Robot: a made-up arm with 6 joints.
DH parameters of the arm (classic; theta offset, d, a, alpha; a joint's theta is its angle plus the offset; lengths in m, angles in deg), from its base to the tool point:
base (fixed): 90 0.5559 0.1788 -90
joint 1: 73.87 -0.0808 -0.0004 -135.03
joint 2: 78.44 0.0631 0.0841 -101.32
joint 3: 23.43 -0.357 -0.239 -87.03
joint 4: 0 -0.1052 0.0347 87.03
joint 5: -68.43 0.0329 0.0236 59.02
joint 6: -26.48 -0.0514 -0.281 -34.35
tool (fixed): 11.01 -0.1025 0 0
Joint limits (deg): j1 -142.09..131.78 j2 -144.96..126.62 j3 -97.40..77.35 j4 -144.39..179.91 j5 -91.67..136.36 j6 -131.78..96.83
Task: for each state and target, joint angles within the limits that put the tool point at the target. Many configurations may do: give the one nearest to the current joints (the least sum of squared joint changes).
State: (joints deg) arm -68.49 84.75 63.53 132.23 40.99 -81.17
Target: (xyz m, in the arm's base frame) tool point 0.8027 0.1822 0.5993
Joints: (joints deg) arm -69.87 102.23 76.79 146.92 44.22 -78.30
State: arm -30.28 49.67 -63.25 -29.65 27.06 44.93
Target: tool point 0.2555 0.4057 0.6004
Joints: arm -23.56 55.27 -63.37 -42.12 -32.34 12.69
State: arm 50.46 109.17 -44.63 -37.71 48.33 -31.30
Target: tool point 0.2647 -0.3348 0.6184
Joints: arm 104.09 67.13 -7.59 -31.65 77.09 -23.15
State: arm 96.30 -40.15 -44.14 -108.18 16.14 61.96
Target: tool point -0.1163 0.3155 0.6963
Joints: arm 118.16 -77.31 -19.21 -125.31 -10.26 29.55
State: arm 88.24 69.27 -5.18 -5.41 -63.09 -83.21
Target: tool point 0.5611 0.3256 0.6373
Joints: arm 97.19 69.55 15.25 18.33 -59.64 -92.55
